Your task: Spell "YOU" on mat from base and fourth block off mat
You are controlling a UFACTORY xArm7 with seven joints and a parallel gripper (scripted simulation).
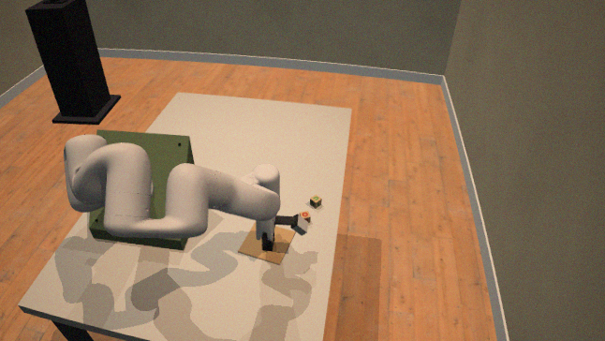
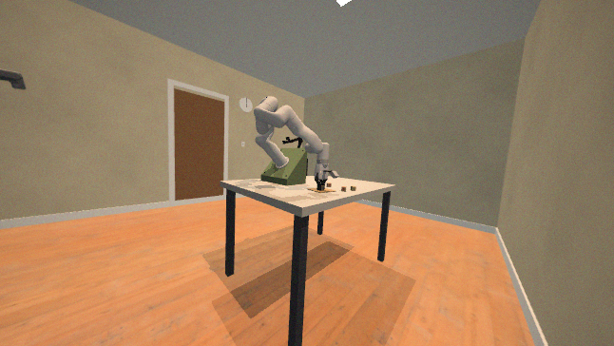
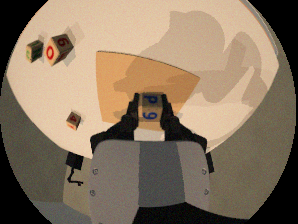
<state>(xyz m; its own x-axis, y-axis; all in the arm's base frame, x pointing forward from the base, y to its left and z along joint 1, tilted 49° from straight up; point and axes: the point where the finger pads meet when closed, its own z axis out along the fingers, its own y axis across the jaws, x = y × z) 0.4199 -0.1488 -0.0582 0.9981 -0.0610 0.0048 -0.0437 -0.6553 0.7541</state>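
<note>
Right now my hand is 20 mm to the right of the tan mat, 20 mm above it and 10 mm past it. The rest, counted from my hand: red block: 120 mm to the left, 110 mm ahead, 10 mm below.
</note>
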